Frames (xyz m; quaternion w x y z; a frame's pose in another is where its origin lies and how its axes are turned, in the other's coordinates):
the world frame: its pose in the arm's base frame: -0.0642 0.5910 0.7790 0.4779 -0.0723 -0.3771 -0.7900
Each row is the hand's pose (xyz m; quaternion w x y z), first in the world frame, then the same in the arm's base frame.
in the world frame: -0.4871 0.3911 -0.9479 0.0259 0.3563 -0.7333 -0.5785
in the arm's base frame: 0.7453 0.2007 0.0854 0.6954 0.1928 0.6835 0.1096
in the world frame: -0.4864 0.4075 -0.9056 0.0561 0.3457 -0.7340 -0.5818
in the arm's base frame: 0.7478 0.2241 0.1242 0.6847 0.1993 0.6872 0.1389
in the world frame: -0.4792 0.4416 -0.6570 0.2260 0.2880 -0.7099 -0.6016
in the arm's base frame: 0.7104 0.3756 0.3209 0.6142 0.2127 0.6956 0.3061
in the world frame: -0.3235 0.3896 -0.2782 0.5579 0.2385 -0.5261 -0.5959
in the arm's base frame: 0.4921 0.5318 0.6345 0.3853 0.1173 0.6933 0.5976
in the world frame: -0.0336 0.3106 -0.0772 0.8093 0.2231 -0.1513 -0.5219
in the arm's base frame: 0.2242 0.4828 0.8722 0.0665 -0.1254 0.5915 0.7937
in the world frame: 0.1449 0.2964 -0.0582 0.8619 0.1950 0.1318 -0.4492
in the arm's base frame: 0.1129 0.3741 0.9629 0.1208 0.3044 -0.4486 -0.8316
